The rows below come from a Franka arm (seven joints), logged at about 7 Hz.
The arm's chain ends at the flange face. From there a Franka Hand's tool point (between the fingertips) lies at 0.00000 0.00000 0.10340 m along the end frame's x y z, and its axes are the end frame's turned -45 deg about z.
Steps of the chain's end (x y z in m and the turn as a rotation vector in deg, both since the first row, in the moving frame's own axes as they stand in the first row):
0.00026 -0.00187 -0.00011 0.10 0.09 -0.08
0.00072 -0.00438 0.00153 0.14 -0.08 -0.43
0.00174 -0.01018 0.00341 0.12 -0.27 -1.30
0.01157 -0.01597 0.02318 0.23 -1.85 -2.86
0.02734 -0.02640 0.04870 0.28 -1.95 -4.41
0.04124 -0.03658 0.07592 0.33 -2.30 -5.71
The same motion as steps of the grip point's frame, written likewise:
0.00175 -0.00115 -0.00011 0.01 0.13 -0.08
0.00368 -0.00287 0.00153 0.16 0.04 -0.43
0.00823 -0.00646 0.00341 0.28 -0.11 -1.30
0.01734 -0.00571 0.02313 1.47 -1.15 -2.86
0.03576 -0.00210 0.04864 1.58 -1.18 -4.41
0.05235 0.00007 0.07584 1.86 -1.39 -5.71

